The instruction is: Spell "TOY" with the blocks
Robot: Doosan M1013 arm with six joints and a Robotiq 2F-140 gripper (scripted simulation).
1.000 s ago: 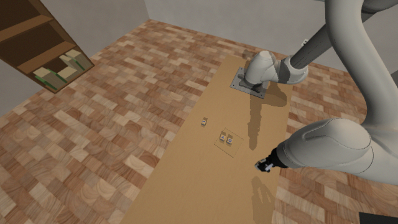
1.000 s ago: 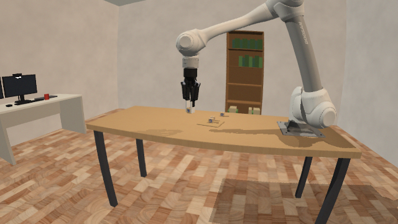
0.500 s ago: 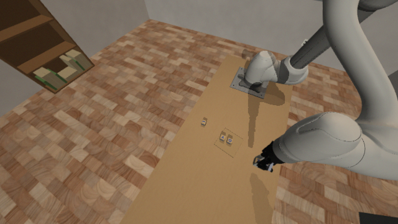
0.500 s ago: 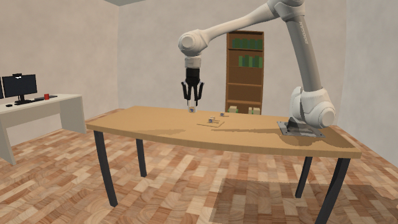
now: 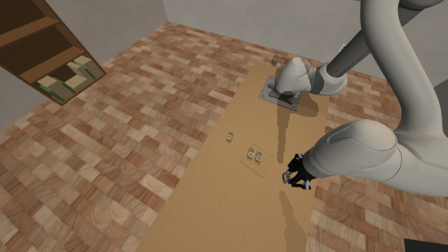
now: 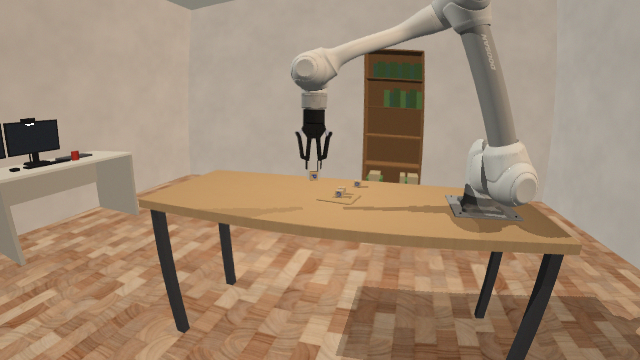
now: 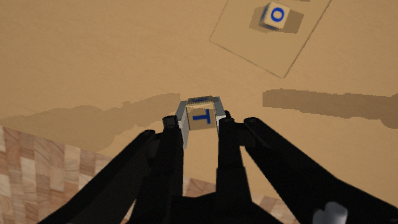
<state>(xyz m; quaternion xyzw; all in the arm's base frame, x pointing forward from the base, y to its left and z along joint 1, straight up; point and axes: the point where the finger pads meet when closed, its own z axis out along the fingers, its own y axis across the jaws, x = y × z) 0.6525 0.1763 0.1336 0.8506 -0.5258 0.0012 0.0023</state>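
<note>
Now: the O block 60 mm behind my hand, 140 mm to the right of it and 120 mm below it. Round my hand: thin mat 60 mm behind, 150 mm to the right, 140 mm below; then T block 20 mm below; then Y block 60 mm behind, 190 mm to the right, 120 mm below.
</note>
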